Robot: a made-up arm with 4 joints.
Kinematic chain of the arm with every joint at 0, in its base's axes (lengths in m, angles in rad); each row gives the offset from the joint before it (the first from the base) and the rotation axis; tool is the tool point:
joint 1: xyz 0 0 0.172 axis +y
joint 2: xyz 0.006 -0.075 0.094 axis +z
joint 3: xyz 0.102 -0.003 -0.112 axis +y
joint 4: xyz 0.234 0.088 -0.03 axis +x
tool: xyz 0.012 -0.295 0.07
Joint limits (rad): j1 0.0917..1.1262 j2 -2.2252..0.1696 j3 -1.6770..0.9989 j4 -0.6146..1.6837
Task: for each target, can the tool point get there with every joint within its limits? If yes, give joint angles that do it. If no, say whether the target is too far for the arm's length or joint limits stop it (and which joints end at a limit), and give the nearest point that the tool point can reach.
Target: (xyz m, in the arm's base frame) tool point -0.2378 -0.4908 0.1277
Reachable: yes | joints 0.4794 -1.8278 -0.4946 1.2111
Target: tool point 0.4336 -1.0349 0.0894
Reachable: no: too far | nearest point 0.2150 -0.5458 0.1234 | short by 0.537 m
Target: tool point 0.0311 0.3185 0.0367
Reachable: no: joint limits stop it (at a limit: joint 1, joint 2, joint 3, joint 4) | nearest point 0.1803 0.0908 0.2718 | short by 0.360 m
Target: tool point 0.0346 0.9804 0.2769
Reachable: no: too far | nearest point 0.0646 0.0908 0.3677 | short by 0.895 m
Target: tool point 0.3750 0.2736 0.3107
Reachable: no: joint limits stop it (at a limit: joint 1, joint 2, joint 4) | nearest point 0.4600 0.0493 0.3302 | short by 0.241 m
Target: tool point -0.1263 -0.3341 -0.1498
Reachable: yes | joints 0.3919 -1.0749 0.4093 1.0472
